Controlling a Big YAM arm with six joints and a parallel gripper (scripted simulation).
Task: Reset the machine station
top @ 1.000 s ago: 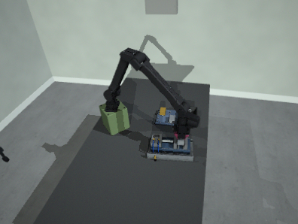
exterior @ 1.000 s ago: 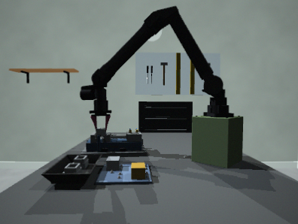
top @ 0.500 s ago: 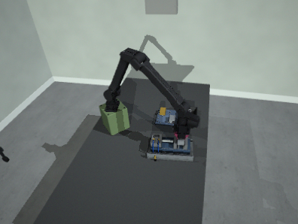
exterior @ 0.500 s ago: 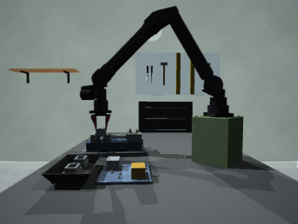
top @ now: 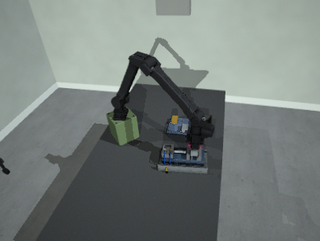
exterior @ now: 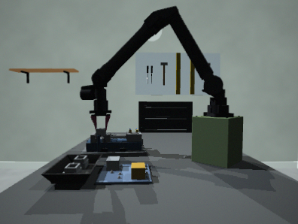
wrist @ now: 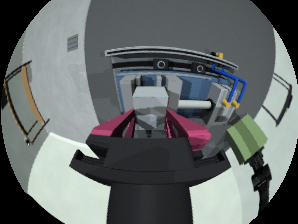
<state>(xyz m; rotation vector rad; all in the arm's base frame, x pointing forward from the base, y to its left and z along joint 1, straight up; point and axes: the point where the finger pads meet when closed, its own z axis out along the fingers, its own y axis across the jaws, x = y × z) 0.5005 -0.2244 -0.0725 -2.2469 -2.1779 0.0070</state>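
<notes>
Right now the gray aluminum blank is 2 cm below my hand. From my hand the other things lie so: vise (8 cm below, 7 cm behind, 1 cm to the left); yellow brass blank (39 cm to the left, 14 cm behind, 9 cm below).
</notes>
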